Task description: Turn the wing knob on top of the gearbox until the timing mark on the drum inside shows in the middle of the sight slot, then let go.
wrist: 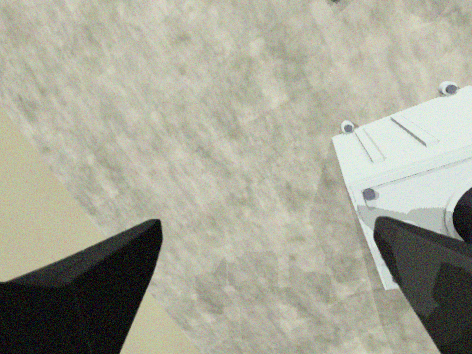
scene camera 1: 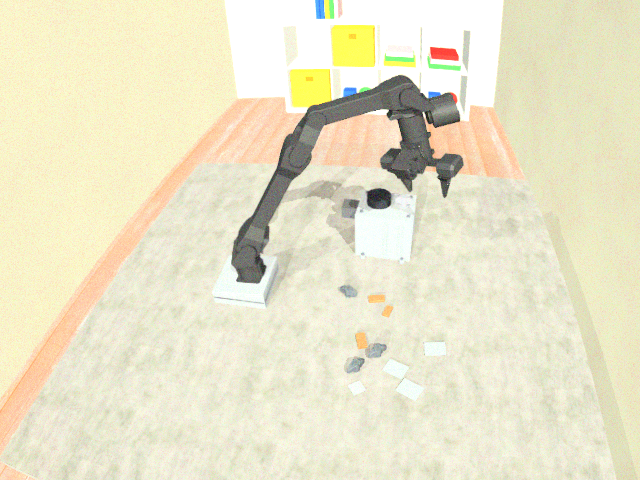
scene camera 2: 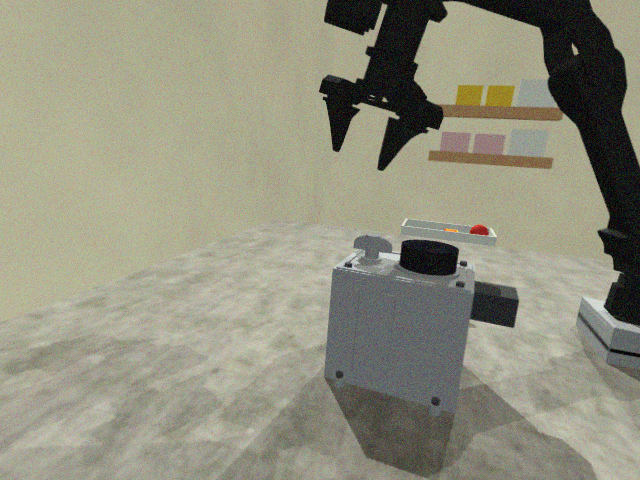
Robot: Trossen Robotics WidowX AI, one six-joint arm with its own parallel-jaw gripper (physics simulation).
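Seen in the pictures: gripper, fingertip midpoint: [wrist: 267, 228] [scene camera 1: 427, 194] [scene camera 2: 356, 160]; arm's base, link origin: [scene camera 1: 251, 274] [scene camera 2: 635, 319].
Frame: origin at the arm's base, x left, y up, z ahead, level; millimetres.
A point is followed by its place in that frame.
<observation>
The pale gearbox [scene camera 1: 383, 232] {y 40, x 168, z 310 mm} [scene camera 2: 398, 330] {y 31, x 288, z 307 mm} [wrist: 410, 172] {y 89, x 174, z 339 mm} stands upright on the mat. Its small grey wing knob [scene camera 2: 372, 246] {y 108, x 237, z 355 mm} stands on top, beside a wider black round cap [scene camera 1: 378, 198] {y 117, x 211, z 290 mm} [scene camera 2: 429, 257] {y 111, x 261, z 287 mm} [wrist: 464, 215] {y 105, x 212, z 317 mm}. The wing knob is too washed out to tell in scene camera 1 and is hidden behind the right-hand finger in the wrist view. I cannot make out the timing mark or the sight slot. My gripper [scene camera 1: 427, 193] {y 204, x 117, z 414 mm} [scene camera 2: 359, 160] {y 204, x 117, z 414 mm} [wrist: 267, 228] {y 204, x 117, z 414 mm} is open and empty, pointing down above the gearbox, with its fingers apart from the knob. In the wrist view the gearbox lies to the right of the gap between the fingers.
A dark block [scene camera 1: 349, 208] {y 77, x 210, z 213 mm} [scene camera 2: 494, 303] {y 69, x 253, z 214 mm} sticks out from the gearbox's side. Orange pieces [scene camera 1: 376, 298] {y -41, x 10, z 315 mm}, grey lumps [scene camera 1: 375, 350] {y -20, x -165, z 338 mm} and white cards [scene camera 1: 434, 348] {y -46, x -123, z 469 mm} lie on the mat. A white tray [scene camera 2: 485, 240] with a red ball [scene camera 2: 479, 229] stands behind the gearbox in scene camera 2.
</observation>
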